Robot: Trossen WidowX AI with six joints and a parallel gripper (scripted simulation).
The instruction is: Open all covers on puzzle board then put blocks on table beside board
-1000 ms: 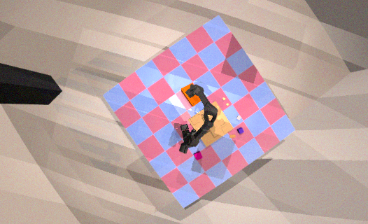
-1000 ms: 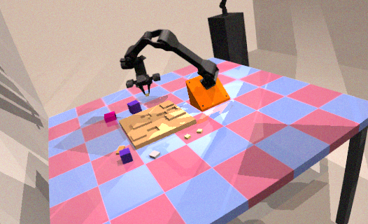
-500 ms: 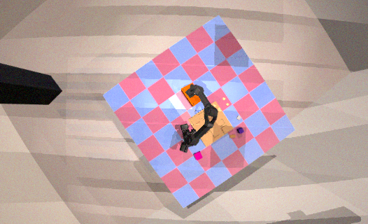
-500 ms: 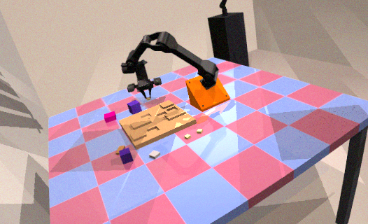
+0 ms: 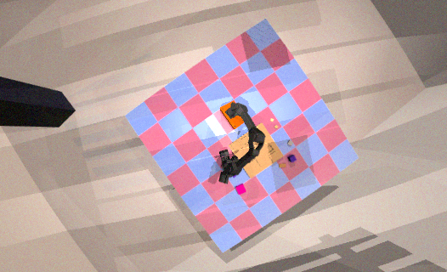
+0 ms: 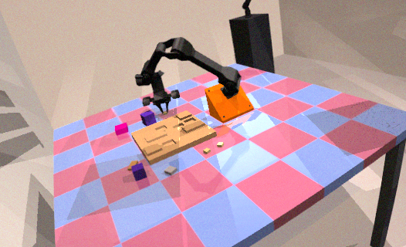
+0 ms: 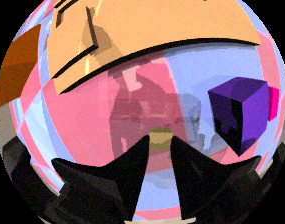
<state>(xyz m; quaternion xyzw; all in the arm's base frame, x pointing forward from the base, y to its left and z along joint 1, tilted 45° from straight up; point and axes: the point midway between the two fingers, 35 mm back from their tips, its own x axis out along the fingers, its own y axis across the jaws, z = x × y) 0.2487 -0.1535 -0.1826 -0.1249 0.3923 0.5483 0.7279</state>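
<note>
Right now the tan puzzle board is 80 mm ahead of my gripper tip and 210 mm to the left of it. The rest, counted from my gripper tip: magenta block 230 mm ahead, 50 mm to the right, 10 mm below; orange piece 300 mm ahead, 300 mm to the left, 10 mm below.
</note>
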